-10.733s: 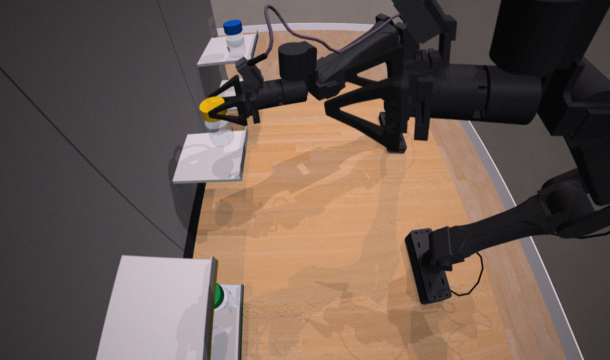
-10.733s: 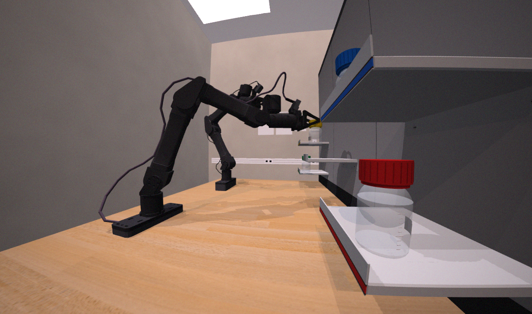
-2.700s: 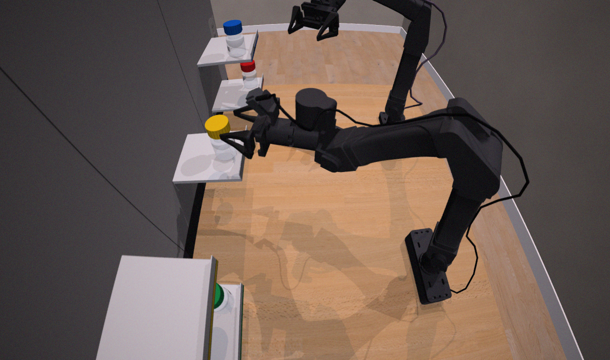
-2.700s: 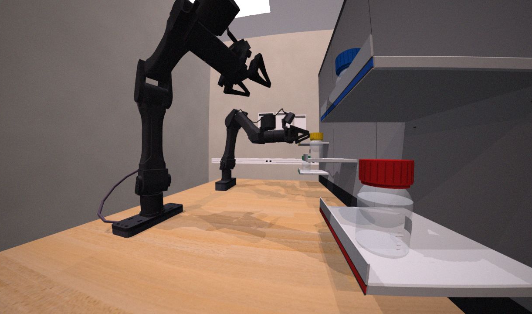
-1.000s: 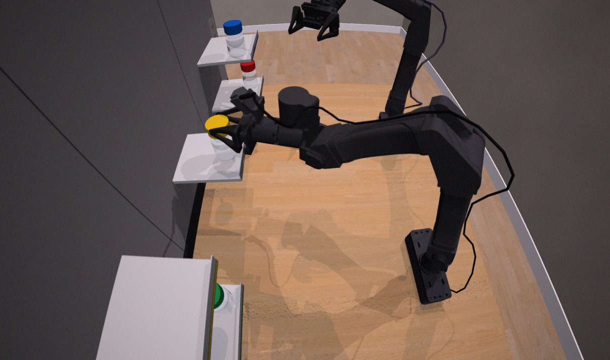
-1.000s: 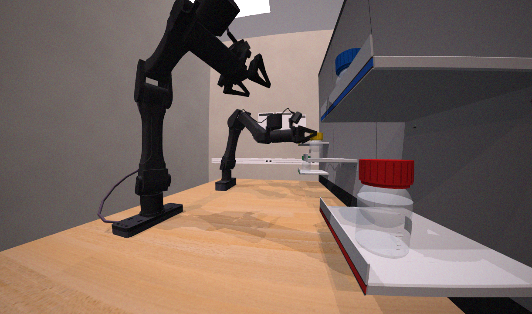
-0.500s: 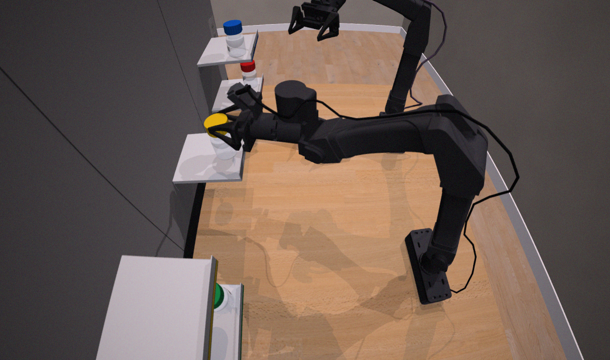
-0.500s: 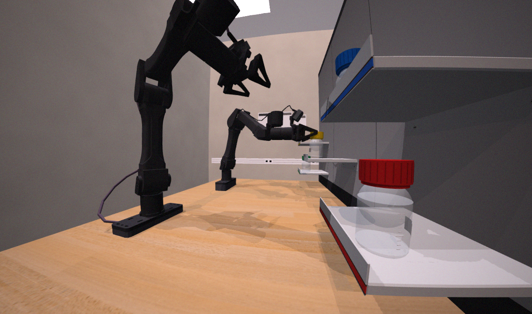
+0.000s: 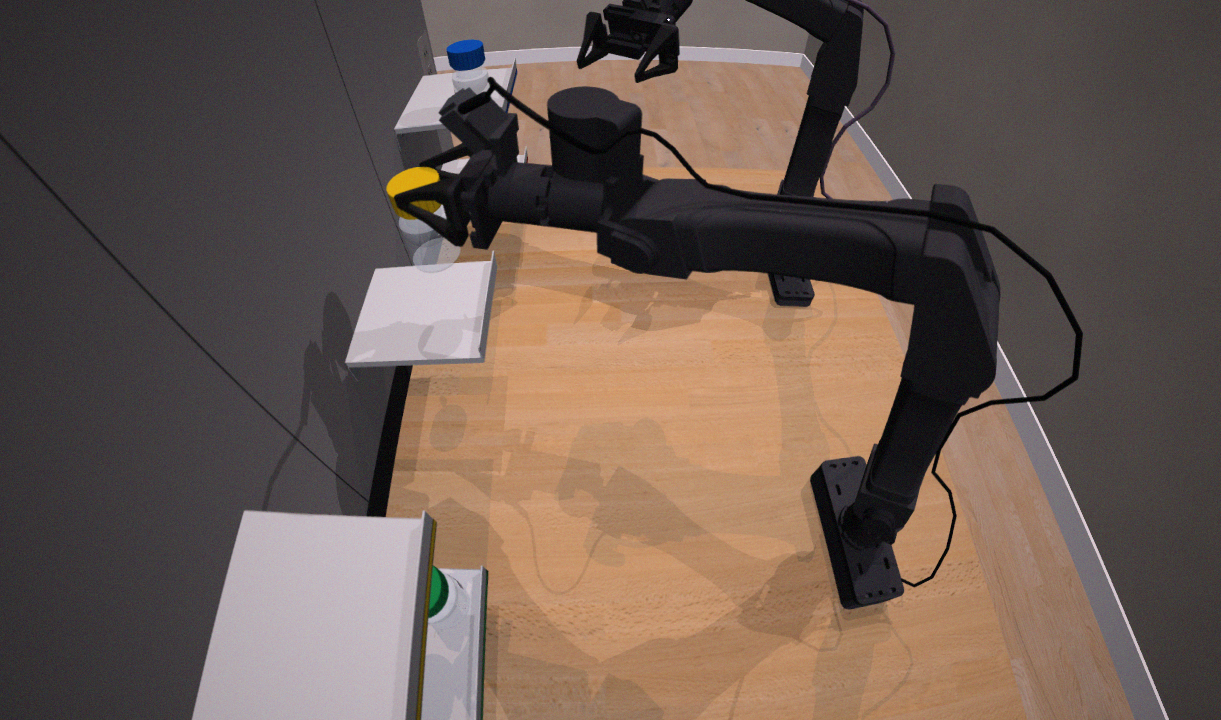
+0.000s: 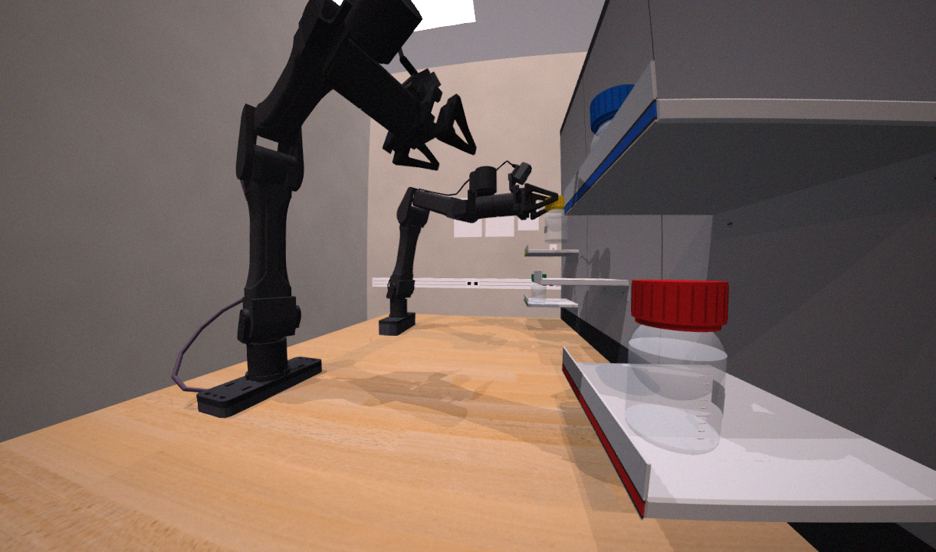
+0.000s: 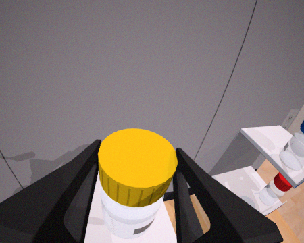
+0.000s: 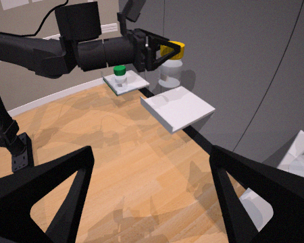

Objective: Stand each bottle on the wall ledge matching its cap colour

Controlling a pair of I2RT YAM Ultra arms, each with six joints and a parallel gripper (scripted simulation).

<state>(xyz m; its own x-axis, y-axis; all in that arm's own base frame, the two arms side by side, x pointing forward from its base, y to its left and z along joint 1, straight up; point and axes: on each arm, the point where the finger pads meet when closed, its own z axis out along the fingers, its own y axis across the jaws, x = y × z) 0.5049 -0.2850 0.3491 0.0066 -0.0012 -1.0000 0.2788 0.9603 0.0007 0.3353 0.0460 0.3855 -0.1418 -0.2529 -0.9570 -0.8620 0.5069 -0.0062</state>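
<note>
My left hand is 5 cm above the yellow-capped bottle. Also, from my left hand: green-capped bottle 1 cm behind, 34 cm to the left, 24 cm below; then grey wall 15 cm ahead, 1 cm to the left, 6 cm above; then blue-capped bottle 2 cm ahead, 34 cm to the right, 4 cm below.
</note>
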